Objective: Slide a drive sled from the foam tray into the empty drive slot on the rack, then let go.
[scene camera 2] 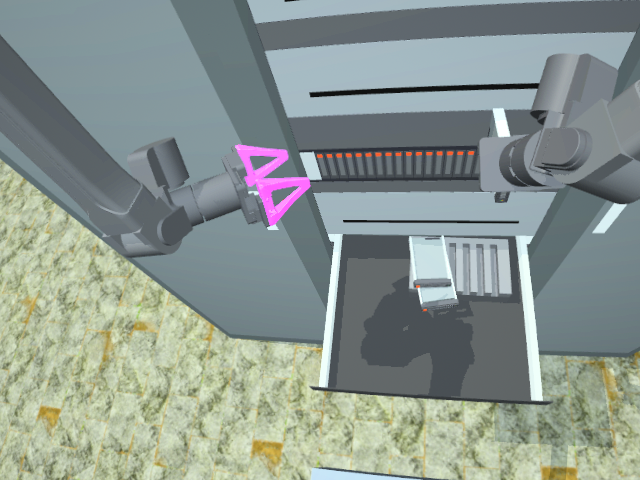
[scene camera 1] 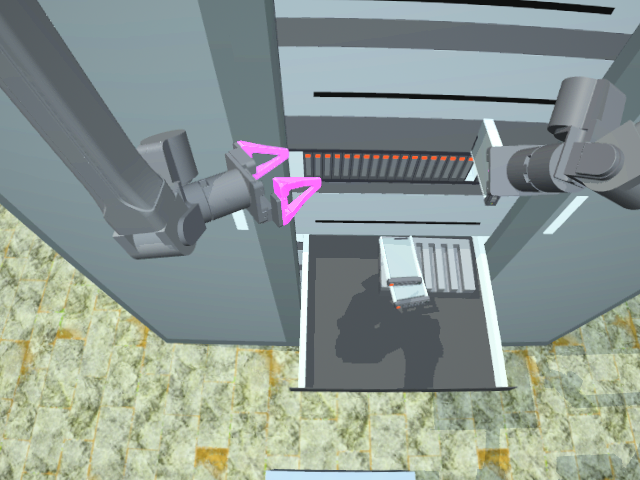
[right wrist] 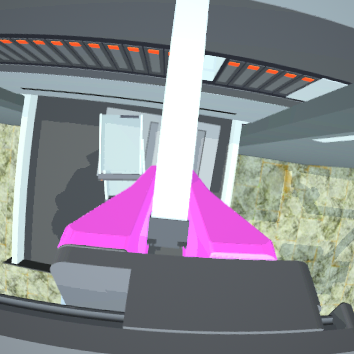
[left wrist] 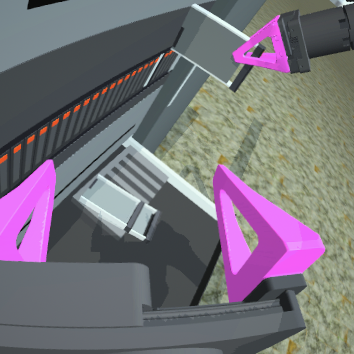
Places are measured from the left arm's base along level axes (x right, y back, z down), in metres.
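Pixels of known places: left gripper, fingertip midpoint: (scene camera 2: 297, 167) (scene camera 1: 303, 166) (left wrist: 136, 169); right gripper, fingertip midpoint: (scene camera 1: 494, 172) (right wrist: 170, 175) (left wrist: 234, 55).
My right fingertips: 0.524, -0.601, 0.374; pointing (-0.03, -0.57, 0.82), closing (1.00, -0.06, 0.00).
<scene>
Ahead of a thing's pixels: the offset from my right fingertips to its top centre, as dx, dy, dz. "spot": to the spot under its first point.
My right gripper (right wrist: 170, 175) (left wrist: 234, 55) is shut on a drive sled @(+0.000, -0.028, -0.036) (right wrist: 181, 100) (left wrist: 212, 45) (scene camera 1: 493, 134) (scene camera 2: 500, 124) and holds it on edge in front of the drive row's right part. In the right wrist view the empty drive slot @(spot: +0.035, -0.115, +0.157) (right wrist: 214, 68) is a pale gap just right of the sled. The sled stands outside the slot. My left gripper (scene camera 1: 303, 166) (scene camera 2: 298, 167) (left wrist: 136, 169) is open and empty, near the row's left end. The foam tray @(-0.022, -0.019, +0.372) (scene camera 1: 468, 273) (scene camera 2: 505, 276) has parallel grooves. Two sleds, an upper one @(-0.089, -0.015, +0.339) (scene camera 1: 400, 258) (scene camera 2: 430, 258) and a lower one @(-0.078, +0.029, +0.356) (scene camera 1: 410, 293) (scene camera 2: 436, 296), lie overlapped at its left side.
An open drawer @(spot: -0.306, +0.139, +0.395) (scene camera 1: 303, 330) (scene camera 2: 330, 330) holds the foam tray at its back right, below the rack @(spot: -0.126, -0.100, +0.259) (scene camera 1: 387, 206) (scene camera 2: 429, 204). Cabinet side panels (scene camera 1: 232, 289) flank the rack. The installed drives @(spot: -0.155, -0.099, +0.121) (scene camera 1: 382, 167) (scene camera 2: 392, 165) have orange tabs.
</scene>
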